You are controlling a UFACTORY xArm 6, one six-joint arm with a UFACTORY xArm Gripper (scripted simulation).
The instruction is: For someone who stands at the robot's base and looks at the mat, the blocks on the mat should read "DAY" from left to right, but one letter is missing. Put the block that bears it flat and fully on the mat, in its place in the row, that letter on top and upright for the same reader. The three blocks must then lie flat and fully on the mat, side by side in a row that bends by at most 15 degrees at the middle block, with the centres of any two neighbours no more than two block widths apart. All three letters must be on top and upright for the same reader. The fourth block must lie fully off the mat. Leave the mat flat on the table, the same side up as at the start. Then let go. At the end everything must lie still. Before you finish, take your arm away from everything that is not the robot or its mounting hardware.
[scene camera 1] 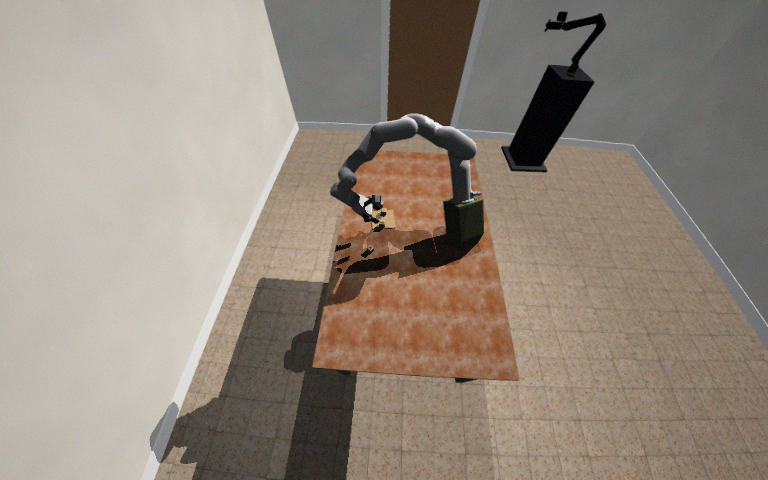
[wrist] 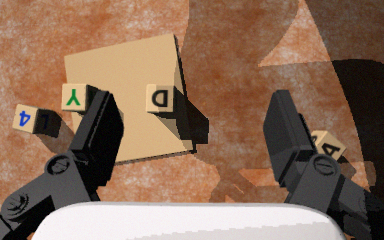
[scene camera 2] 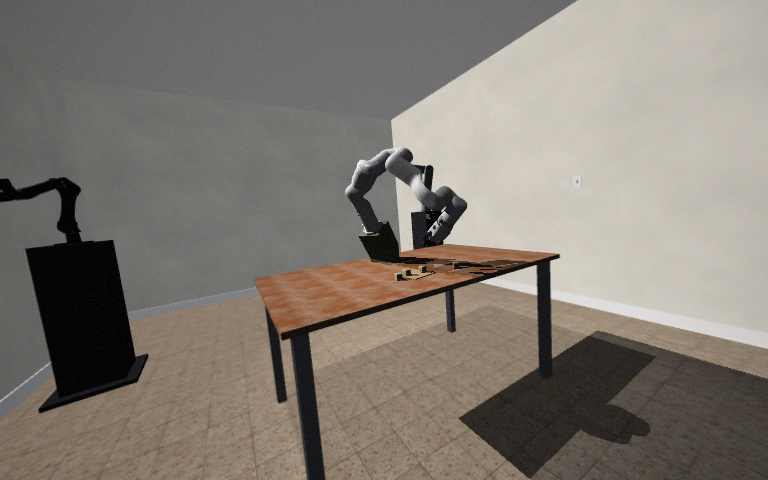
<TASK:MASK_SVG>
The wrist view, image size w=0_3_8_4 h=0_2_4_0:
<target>gripper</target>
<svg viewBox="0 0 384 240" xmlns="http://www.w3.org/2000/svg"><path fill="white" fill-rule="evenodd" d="M384 204L378 197L342 175L340 165L333 157L318 152L303 115L297 112L288 90L276 90L276 92L273 92L263 124L263 132L275 181L279 182L280 188L286 188L289 192L284 203L101 201L96 190L98 186L106 186L107 181L111 179L124 132L124 124L113 94L109 91L97 91L87 114L83 116L67 153L59 153L51 157L45 164L43 174L16 190L4 200L0 212L0 240L28 240L27 237L34 232L35 234L31 240L347 240L344 233L355 237L357 240L384 240Z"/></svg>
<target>tan mat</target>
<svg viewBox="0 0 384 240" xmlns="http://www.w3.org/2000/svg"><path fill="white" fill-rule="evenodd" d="M85 112L71 112L74 135L83 116L87 114ZM173 33L64 56L67 84L88 84L97 87L99 91L109 91L114 96L124 124L124 134L115 162L193 150ZM147 84L174 84L178 89L177 114L147 113Z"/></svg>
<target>letter block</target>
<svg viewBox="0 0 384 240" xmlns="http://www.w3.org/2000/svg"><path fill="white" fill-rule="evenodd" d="M17 105L13 129L30 134L49 133L53 110L32 105Z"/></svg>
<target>letter block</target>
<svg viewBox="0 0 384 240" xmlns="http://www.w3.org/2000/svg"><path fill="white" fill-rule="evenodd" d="M63 84L61 110L87 113L99 89L88 84Z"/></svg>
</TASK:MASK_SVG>
